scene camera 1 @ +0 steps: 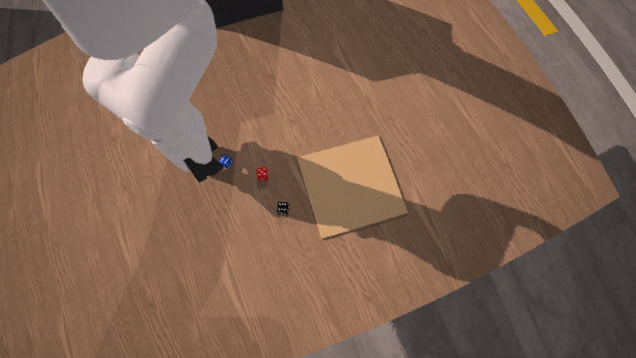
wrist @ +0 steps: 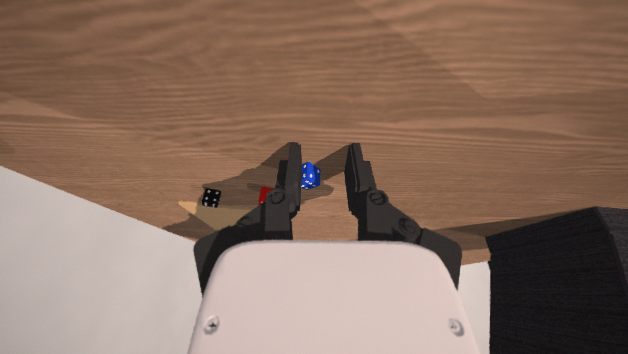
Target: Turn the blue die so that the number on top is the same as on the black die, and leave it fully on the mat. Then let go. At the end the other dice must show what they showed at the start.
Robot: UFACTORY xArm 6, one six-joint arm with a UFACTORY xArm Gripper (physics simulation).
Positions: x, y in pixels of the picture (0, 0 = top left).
Labels:
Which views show my gripper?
Scene camera 1 and the wrist view: all of them.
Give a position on a tan mat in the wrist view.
218, 218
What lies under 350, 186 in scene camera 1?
A tan mat.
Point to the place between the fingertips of my gripper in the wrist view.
324, 157

